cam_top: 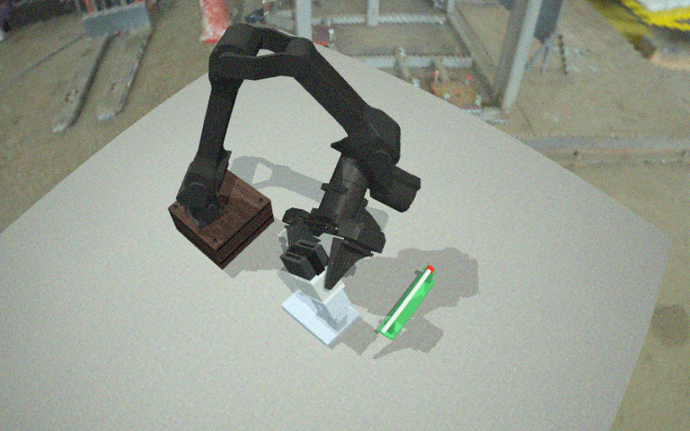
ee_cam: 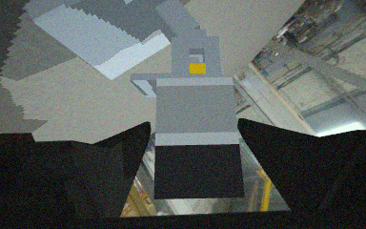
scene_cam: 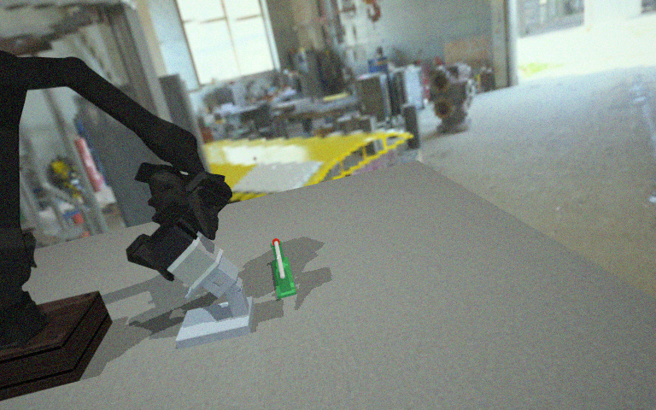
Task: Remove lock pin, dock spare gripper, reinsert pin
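Now: the spare gripper 1 cm to the left of my gripper tip and 1 cm below it. The rest, counted from my gripper tip: socket (7 cm below, 2 cm to the left, 2 cm ahead); green strip (14 cm to the left, 10 cm below, 9 cm ahead).
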